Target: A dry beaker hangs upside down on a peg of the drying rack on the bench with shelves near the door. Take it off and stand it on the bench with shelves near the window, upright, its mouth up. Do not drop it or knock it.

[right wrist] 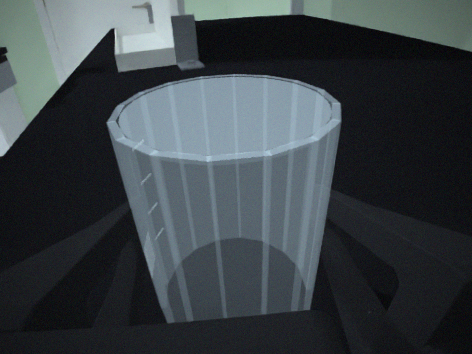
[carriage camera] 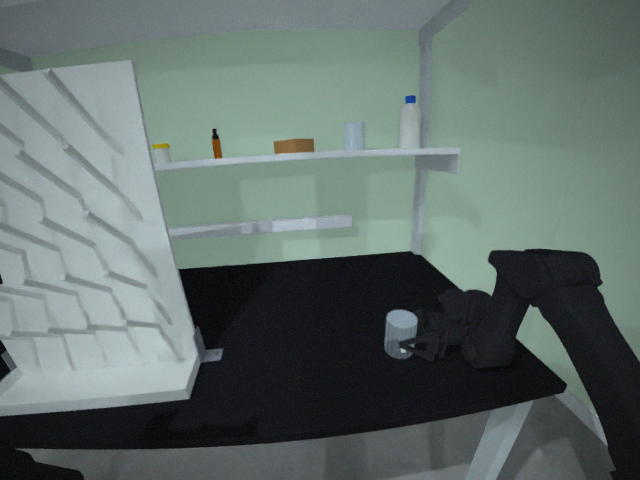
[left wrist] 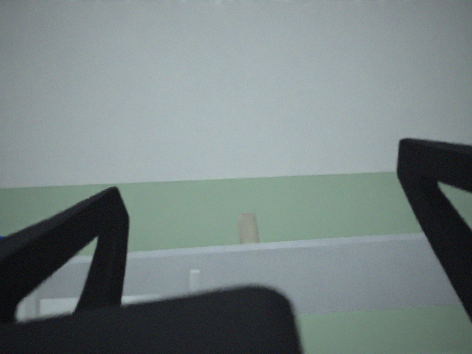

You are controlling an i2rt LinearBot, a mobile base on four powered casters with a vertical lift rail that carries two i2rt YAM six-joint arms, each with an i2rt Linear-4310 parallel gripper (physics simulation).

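Places are measured from the left arm's base along level axes (x ahead, y left, z up), in metres.
Where they show: left gripper, between the fingertips: [left wrist: 257, 179]; right gripper, between the fingertips: [right wrist: 229, 202] [carriage camera: 396, 334].
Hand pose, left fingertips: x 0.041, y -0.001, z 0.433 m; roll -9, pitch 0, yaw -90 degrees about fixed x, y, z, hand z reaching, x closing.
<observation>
Each offset is from my left fingertips to the top centre of the thing. "spot": to the spot under its first point. Level surfaces: height alone.
A clear beaker {dx +0.378, dy -0.463, dz -0.379 m} [carriage camera: 400, 330] [right wrist: 225, 190] stands upright, mouth up, on the black bench {dz -0.470 m} [carriage camera: 310, 310] [right wrist: 400, 150], right of the drying rack. My right gripper [carriage camera: 406, 333] [right wrist: 229, 202] is shut on the beaker, one finger against each side of its wall; its tips are partly hidden or dim. My left gripper [left wrist: 257, 179] is open, with nothing between its fingers. The white drying rack [carriage camera: 149, 217] [right wrist: 145, 59] has slanting pegs and stands at the left of the carriage view and top left of the right wrist view.
Above the back of the bench a shelf [carriage camera: 382, 153] bears a white bottle {spot: dx +0.842, dy -0.585, dz +0.061 m} [carriage camera: 409, 126], a glass vessel {spot: dx +0.806, dy -0.390, dz +0.035 m} [carriage camera: 354, 135], a brown box {spot: dx +0.677, dy -0.200, dz +0.006 m} [carriage camera: 293, 146], an amber bottle {spot: dx +0.716, dy +0.051, dz +0.021 m} [carriage camera: 217, 147] and a jar {spot: dx +0.674, dy +0.222, dz +0.012 m} [carriage camera: 162, 155]. A wall stands at the right. A door handle [right wrist: 149, 11] shows beyond the rack.
</observation>
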